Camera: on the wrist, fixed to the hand. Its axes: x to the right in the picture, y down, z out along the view.
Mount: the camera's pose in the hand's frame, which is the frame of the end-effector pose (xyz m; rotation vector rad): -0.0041 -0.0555 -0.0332 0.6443 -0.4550 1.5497
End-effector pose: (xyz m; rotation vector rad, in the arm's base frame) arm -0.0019 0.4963 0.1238 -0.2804 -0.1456 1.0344
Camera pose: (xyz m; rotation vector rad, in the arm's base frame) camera 0.0502 0.4608 0.1086 0.5681 0.0387 2.5911
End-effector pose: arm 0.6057 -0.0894 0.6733 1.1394 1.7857 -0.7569
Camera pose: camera 0.5444 -0.0856 0.6939 2.0419 -0.0513 -0.4747
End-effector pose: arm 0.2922 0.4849 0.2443 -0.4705 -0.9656 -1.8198
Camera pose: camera 0.2479 0.4722 0.1988 -0.8712 -0.9326 0.0052
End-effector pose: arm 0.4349 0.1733 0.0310 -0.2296 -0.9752 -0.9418
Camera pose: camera 0.4115 0.1240 -0.0039 -0.5340 -1.0898 0.8667
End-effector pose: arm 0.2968 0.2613 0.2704 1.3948 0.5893 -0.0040
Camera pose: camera 0.2615 0.2794 0.2191 2.0662 -1.0494 0.7572
